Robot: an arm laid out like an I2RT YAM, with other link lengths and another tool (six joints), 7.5 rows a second.
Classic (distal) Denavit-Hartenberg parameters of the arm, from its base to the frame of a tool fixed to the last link. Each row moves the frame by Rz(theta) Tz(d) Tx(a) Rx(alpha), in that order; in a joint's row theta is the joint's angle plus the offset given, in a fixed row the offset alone. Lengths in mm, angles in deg.
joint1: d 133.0  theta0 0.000  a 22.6  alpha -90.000
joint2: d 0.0  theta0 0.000  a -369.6  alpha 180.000
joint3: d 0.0  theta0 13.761  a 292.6  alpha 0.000
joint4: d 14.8  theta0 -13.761  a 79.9  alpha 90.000
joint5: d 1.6  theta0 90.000  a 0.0  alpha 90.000
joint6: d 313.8  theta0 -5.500  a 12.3  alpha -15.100
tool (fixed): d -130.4  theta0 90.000  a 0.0  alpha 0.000
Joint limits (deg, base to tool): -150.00..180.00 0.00..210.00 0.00..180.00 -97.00..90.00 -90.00..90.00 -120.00..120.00
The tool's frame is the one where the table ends.
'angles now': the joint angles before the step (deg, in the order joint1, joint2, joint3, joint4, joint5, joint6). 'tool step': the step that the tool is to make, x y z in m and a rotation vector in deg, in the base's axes. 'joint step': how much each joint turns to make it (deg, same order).
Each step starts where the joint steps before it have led.
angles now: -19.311, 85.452, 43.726, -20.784, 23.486, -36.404
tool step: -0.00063, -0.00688, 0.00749, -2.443, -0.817, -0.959
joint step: 0.030, -0.588, -0.296, 1.330, 2.261, -0.104
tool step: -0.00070, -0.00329, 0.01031, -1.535, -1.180, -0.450
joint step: 0.012, -1.186, -0.011, 0.509, 1.149, -0.143
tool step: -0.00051, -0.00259, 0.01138, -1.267, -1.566, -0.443
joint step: -0.031, -1.351, 0.010, 0.539, 0.794, -0.007
